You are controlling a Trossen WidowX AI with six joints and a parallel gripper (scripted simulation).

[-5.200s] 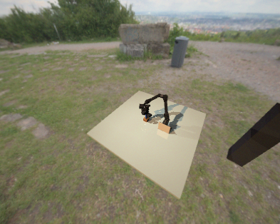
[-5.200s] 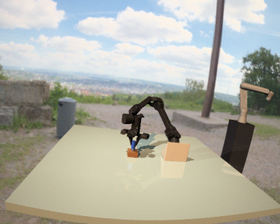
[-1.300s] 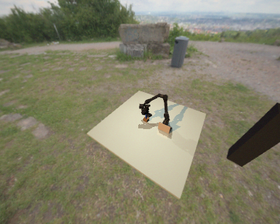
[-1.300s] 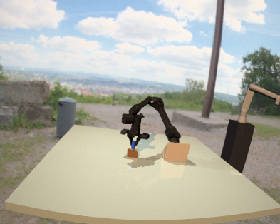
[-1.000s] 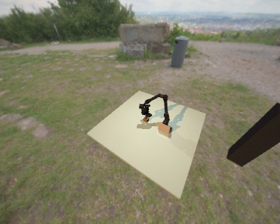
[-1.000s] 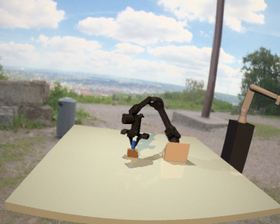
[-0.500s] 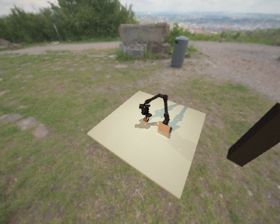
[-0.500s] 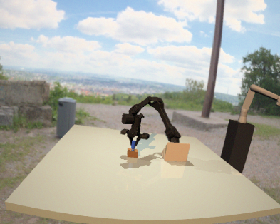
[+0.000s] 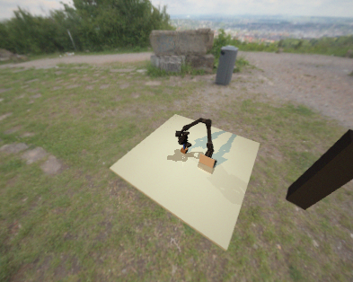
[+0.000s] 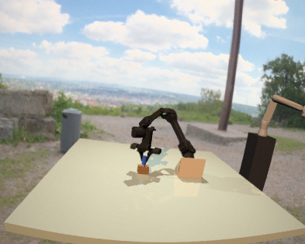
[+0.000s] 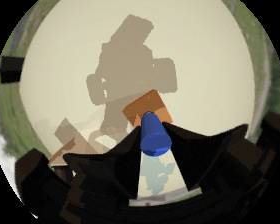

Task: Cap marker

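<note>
My gripper tip is 10 mm below the blue cap. Round my gripper tip: orange holder block: 50 mm below.
</note>
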